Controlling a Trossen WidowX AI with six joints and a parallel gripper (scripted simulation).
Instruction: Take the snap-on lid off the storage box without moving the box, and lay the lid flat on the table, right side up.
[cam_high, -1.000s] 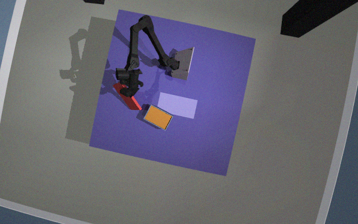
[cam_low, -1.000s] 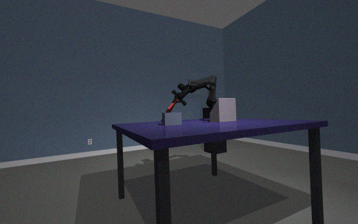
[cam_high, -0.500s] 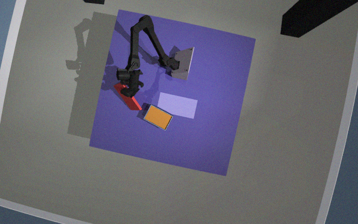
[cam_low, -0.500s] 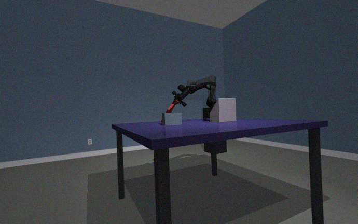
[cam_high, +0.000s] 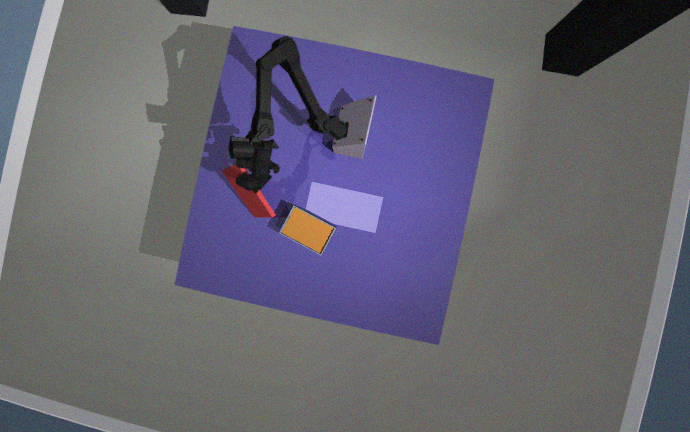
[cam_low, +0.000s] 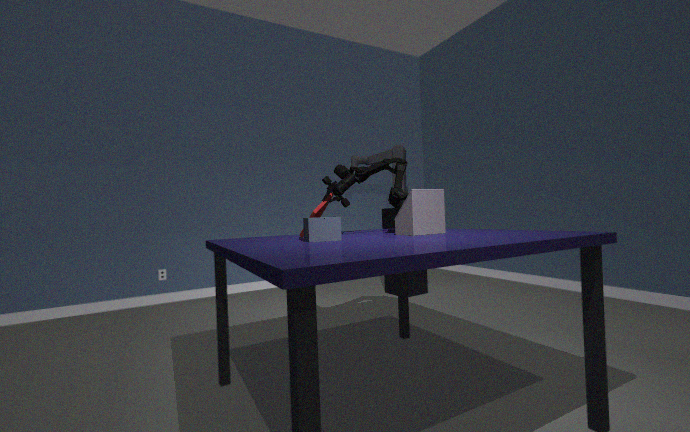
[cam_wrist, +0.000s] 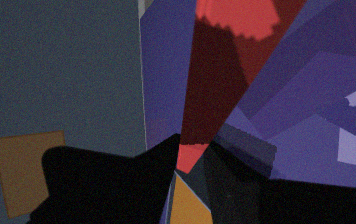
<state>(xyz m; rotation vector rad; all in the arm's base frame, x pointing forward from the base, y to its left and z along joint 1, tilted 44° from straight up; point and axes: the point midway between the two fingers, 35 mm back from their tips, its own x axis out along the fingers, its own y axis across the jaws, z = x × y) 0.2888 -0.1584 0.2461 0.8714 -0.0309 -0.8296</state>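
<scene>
My gripper tip is 6 cm to the left of the red lid, 5 cm above it and 1 cm short of it. Also, from my gripper tip: grey storage box (21 cm to the left, 13 cm ahead, 12 cm below).
</scene>
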